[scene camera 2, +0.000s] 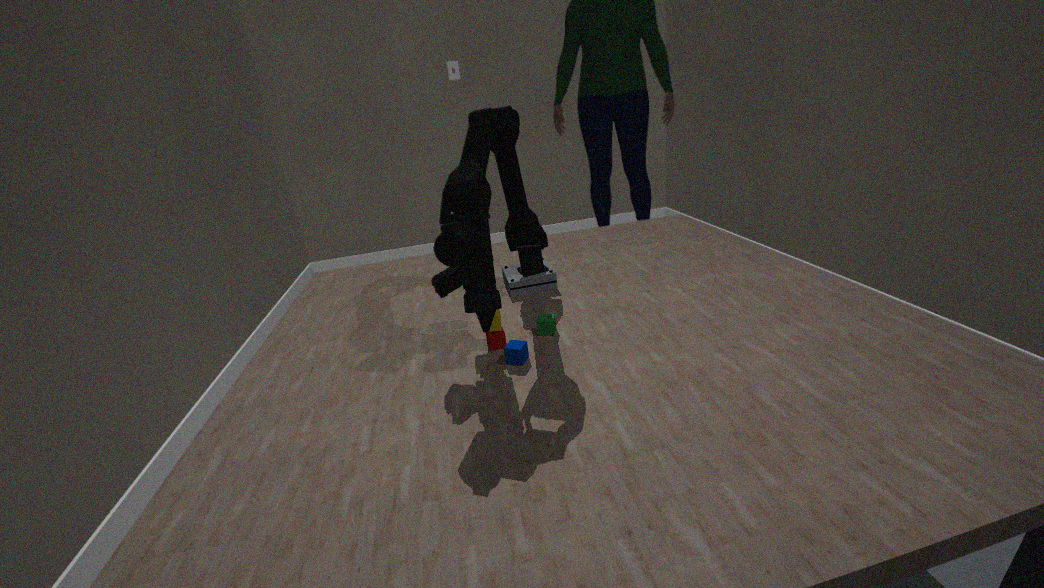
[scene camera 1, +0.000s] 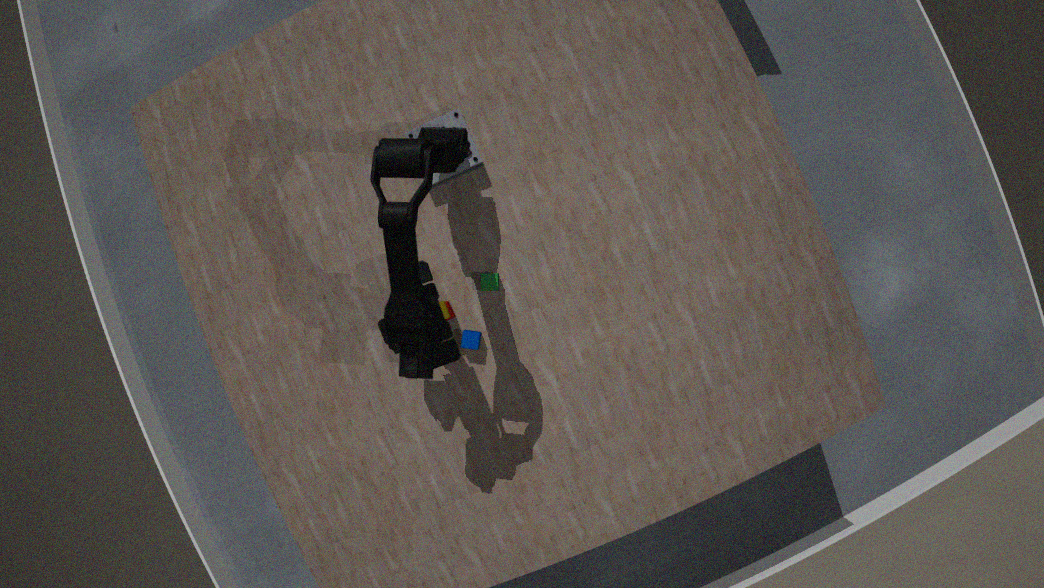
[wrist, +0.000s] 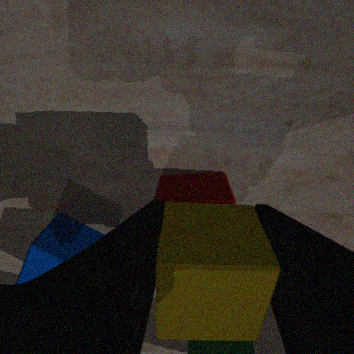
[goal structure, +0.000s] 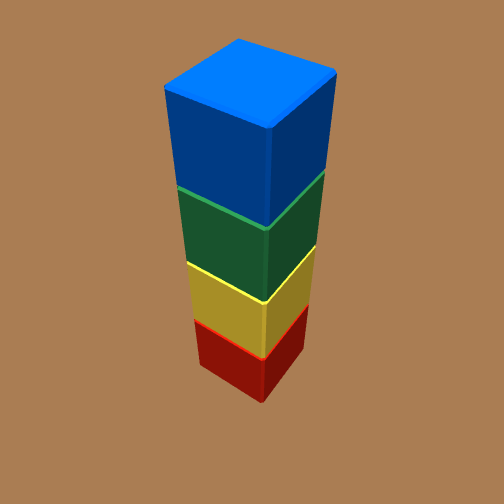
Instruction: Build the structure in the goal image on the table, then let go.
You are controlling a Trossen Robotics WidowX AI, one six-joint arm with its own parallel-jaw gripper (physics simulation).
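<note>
My gripper point(scene camera 2: 491, 323) point(wrist: 208, 213) is shut on a yellow cube point(scene camera 1: 442, 310) point(scene camera 2: 496, 319) point(wrist: 215, 300). A red cube point(scene camera 1: 449, 309) point(scene camera 2: 496, 340) point(wrist: 195, 187) stands on the table directly below the yellow cube. In scene camera 2 the two look stacked, with no clear gap between them; whether they touch is hard to tell. A blue cube point(scene camera 1: 471, 339) point(scene camera 2: 516, 352) point(wrist: 45, 255) sits on the table beside the red cube, a little apart and turned. A green cube point(scene camera 1: 490, 281) point(scene camera 2: 546, 324) point(wrist: 221, 347) sits separately on the table, nearer the arm's base. Fingers partly hide the cubes.
The arm's grey base plate point(scene camera 1: 442, 178) point(scene camera 2: 531, 282) stands on the wood-grained table point(scene camera 1: 657, 292) point(scene camera 2: 694, 409) behind the cubes. The arm's dark shadow falls across the table near the blue and green cubes. A standing person point(scene camera 2: 613, 58) shows at the back.
</note>
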